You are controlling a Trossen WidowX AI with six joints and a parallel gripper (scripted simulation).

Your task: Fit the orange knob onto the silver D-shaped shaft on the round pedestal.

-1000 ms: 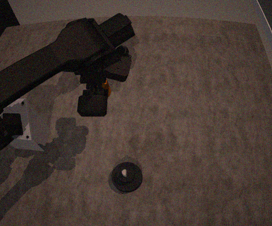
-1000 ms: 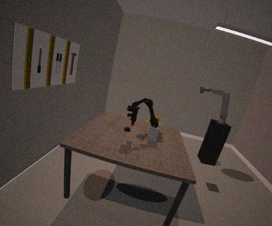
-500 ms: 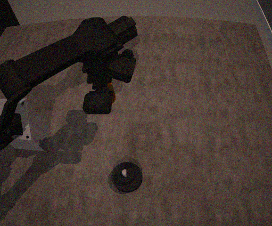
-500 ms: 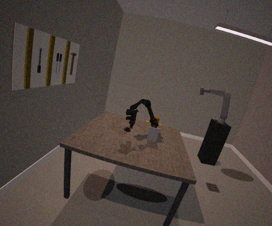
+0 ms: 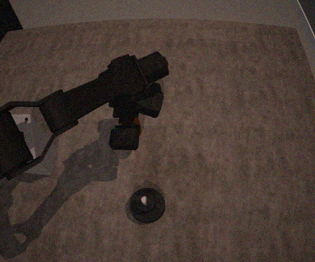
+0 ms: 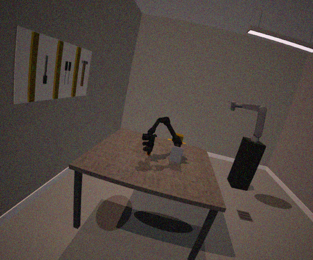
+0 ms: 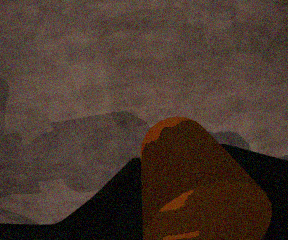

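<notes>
The orange knob is 30 mm above my gripper tip. The rest, counted from my gripper tip: D-shaft pedestal: 190 mm to the right, 50 mm ahead, 10 mm below.
</notes>
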